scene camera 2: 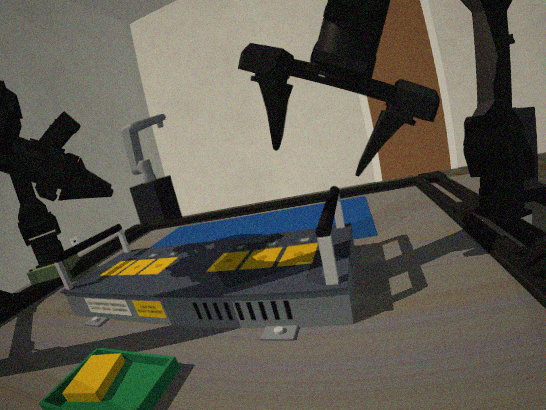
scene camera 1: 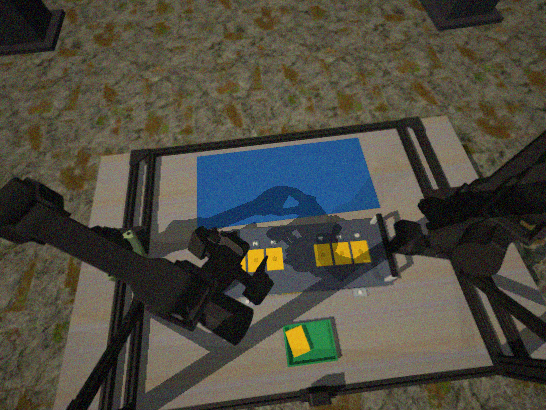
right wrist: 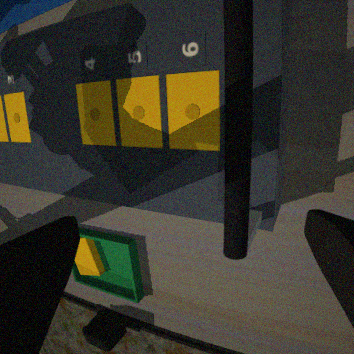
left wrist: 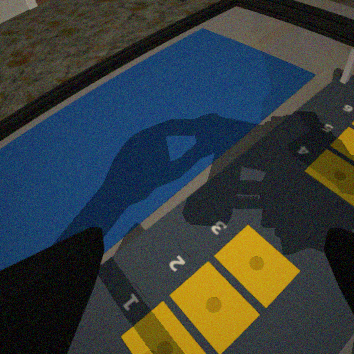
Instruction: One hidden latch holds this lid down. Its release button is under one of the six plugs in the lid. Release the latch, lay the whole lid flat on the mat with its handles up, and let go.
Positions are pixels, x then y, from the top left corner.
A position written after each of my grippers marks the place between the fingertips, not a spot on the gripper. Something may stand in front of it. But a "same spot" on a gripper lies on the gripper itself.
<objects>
My left gripper shows in scene camera 2 (111,190), in scene camera 1 (251,244) and in the left wrist view (215,239); in the right wrist view it is out of frame. My right gripper shows in scene camera 2, in scene camera 1 and in the right wrist view (193,225); in the left wrist view it is out of frame. One and the same spot on my right gripper: (scene camera 1: 429,251) is (scene camera 2: 370,139). One and the same spot on a green tray: (right wrist: 118,254) is (scene camera 1: 320,333).
</objects>
